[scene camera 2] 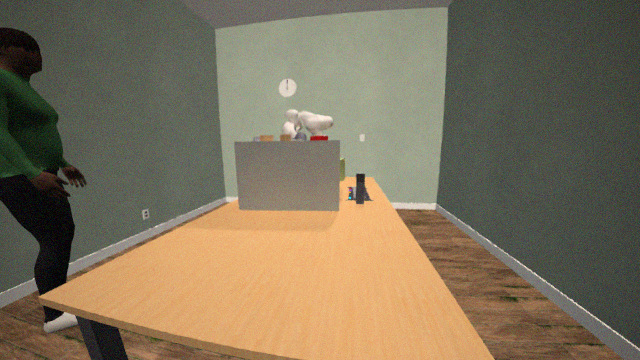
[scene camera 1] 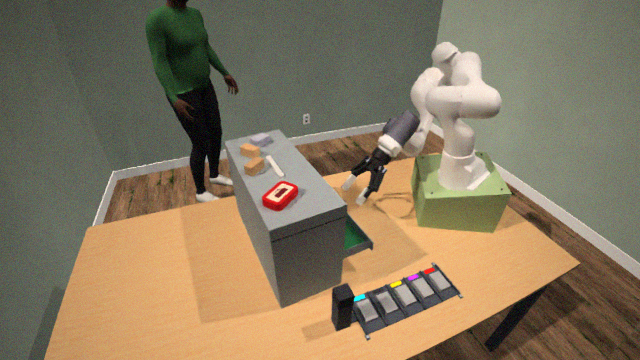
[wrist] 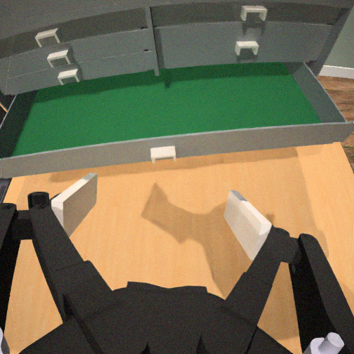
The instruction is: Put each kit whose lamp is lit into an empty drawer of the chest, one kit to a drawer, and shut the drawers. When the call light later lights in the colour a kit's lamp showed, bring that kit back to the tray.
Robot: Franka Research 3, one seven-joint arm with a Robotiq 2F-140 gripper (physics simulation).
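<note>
The grey chest [scene camera 1: 310,262] [scene camera 2: 287,175] has its wide bottom drawer [scene camera 1: 359,239] [wrist: 170,105] pulled out; its green floor shows with no kit on it. The drawers above look shut in the wrist view. My gripper [scene camera 1: 354,191] [wrist: 163,196] is open and empty, in front of the open drawer's handle [wrist: 163,152] and apart from it. Several grey kits lie in the dark tray [scene camera 1: 372,326]. Lamps there show cyan [scene camera 1: 359,298], yellow [scene camera 1: 396,284], magenta [scene camera 1: 413,277] and red [scene camera 1: 429,270]; the second kit [scene camera 1: 386,302] has a dark lamp. Kits inside shut drawers would be hidden.
A black upright box [scene camera 1: 342,306] [scene camera 2: 360,189] stands at the tray's end; no lit colour shows on it. On the chest top lie a red case [scene camera 1: 280,195], two orange blocks [scene camera 1: 250,150] [scene camera 1: 254,166], a white bar [scene camera 1: 275,166] and a lilac block [scene camera 1: 261,139]. A person [scene camera 1: 182,60] stands behind.
</note>
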